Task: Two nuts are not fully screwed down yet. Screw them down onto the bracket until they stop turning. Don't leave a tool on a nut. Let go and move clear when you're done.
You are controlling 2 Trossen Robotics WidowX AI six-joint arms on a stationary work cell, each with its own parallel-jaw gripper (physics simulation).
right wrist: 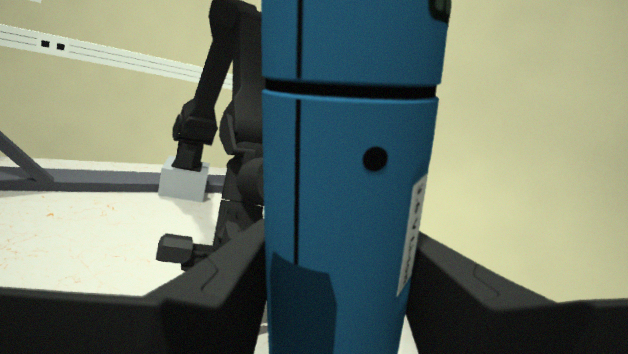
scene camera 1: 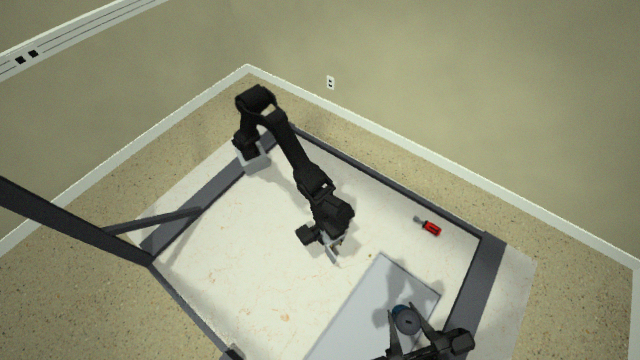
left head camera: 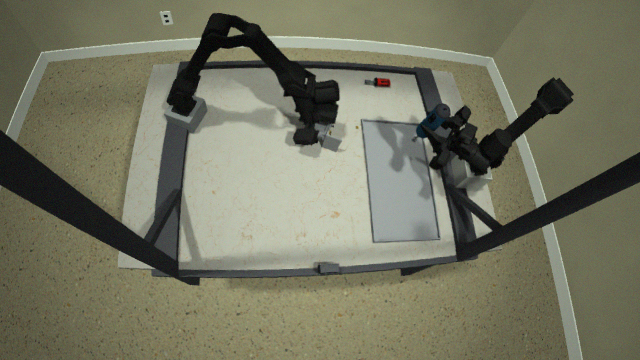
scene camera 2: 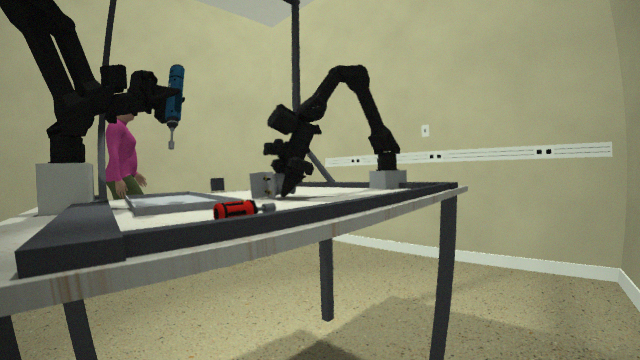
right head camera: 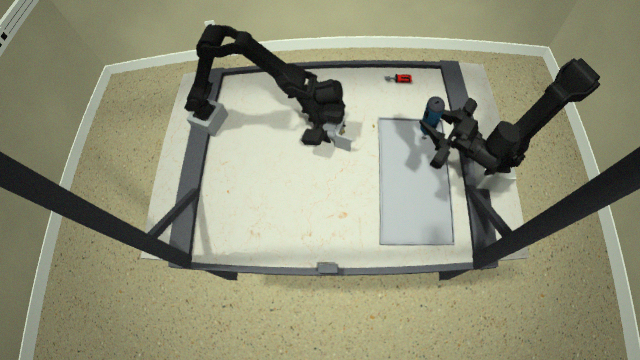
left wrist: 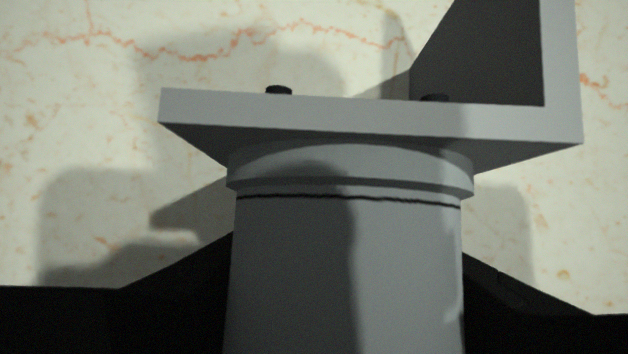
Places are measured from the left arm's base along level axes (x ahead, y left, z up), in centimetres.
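Where they show: left gripper, fingertip midpoint: [left head camera: 318, 135] [scene camera 2: 279, 195] [right head camera: 332, 135] [left wrist: 333, 237]; right gripper, fingertip midpoint: [right wrist: 332, 233] [scene camera 1: 399, 306] [left head camera: 424, 118] [scene camera 2: 182, 95] [right head camera: 424, 114]; left arm's base, link origin: [right wrist: 187, 165] [scene camera 1: 250, 152] [left head camera: 184, 106] [scene camera 2: 387, 170] [right head camera: 204, 111].
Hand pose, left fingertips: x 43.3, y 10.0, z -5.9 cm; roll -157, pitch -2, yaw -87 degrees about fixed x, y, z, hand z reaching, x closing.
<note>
Things, the pixels of their top centre, and the offset from my left fingertips. "*": a spot on its surface instead.
- grey L-shaped bracket, top centre: [left wrist: 383, 6] [scene camera 2: 262, 171] [right head camera: 345, 128] [left head camera: 335, 128] [scene camera 1: 339, 245] dx +4.5, dy +0.3, dz +6.6 cm
- upper nut, surface spot: [scene camera 2: 267, 180] * dx +2.9, dy -0.9, dz +4.2 cm
- lower nut, top centre: [scene camera 2: 266, 189] dx +3.0, dy -1.6, dz +1.8 cm
- blue power screwdriver, top centre: [scene camera 1: 422, 311] [right head camera: 439, 92] [left head camera: 446, 100] [scene camera 2: 176, 61] dx +27.5, dy -0.4, dz +36.4 cm
- red tool, top centre: [scene camera 2: 246, 200] [right head camera: 398, 75] [scene camera 1: 428, 223] [left head camera: 378, 79] dx +12.3, dy +30.9, dz +2.2 cm
- shallow grey tray, top centre: [scene camera 2: 170, 196] [right head camera: 415, 175] [left head camera: 401, 176] [scene camera 1: 373, 333] dx +29.2, dy -3.6, dz +0.9 cm
- small brass piece, top centre: [right head camera: 373, 125] [left head camera: 357, 126] [scene camera 1: 370, 255] dx +10.8, dy +8.5, dz +0.3 cm
The grey L-shaped bracket [left head camera: 332, 141] [right head camera: 343, 142] [scene camera 1: 332, 254] [scene camera 2: 259, 185] [left wrist: 370, 116] has a round grey stem. My left gripper [left wrist: 333, 237] is shut on that stem and holds the bracket low at the table; whether it touches is unclear. Two brass nuts show on the bracket in scene camera 2, an upper nut [scene camera 2: 267, 180] and a lower nut [scene camera 2: 267, 192]; how far they are seated is too small to tell. My right gripper [right wrist: 332, 233] is shut on the blue power screwdriver [left head camera: 431, 122] [right head camera: 434, 113] [scene camera 2: 176, 77] [right wrist: 350, 150], held upright, its socket [scene camera 2: 171, 145] pointing down, well above the tray.
A red tool [left head camera: 382, 82] [right head camera: 403, 78] [scene camera 1: 432, 228] [scene camera 2: 235, 209] with a grey socket lies near the table edge. A shallow grey tray [left head camera: 400, 215] [right head camera: 415, 215] [scene camera 1: 345, 325] lies below the screwdriver. A small brass piece [left head camera: 357, 127] [right head camera: 373, 126] [scene camera 1: 370, 255] lies between bracket and tray. A person [scene camera 2: 121, 150] stands behind the table.
</note>
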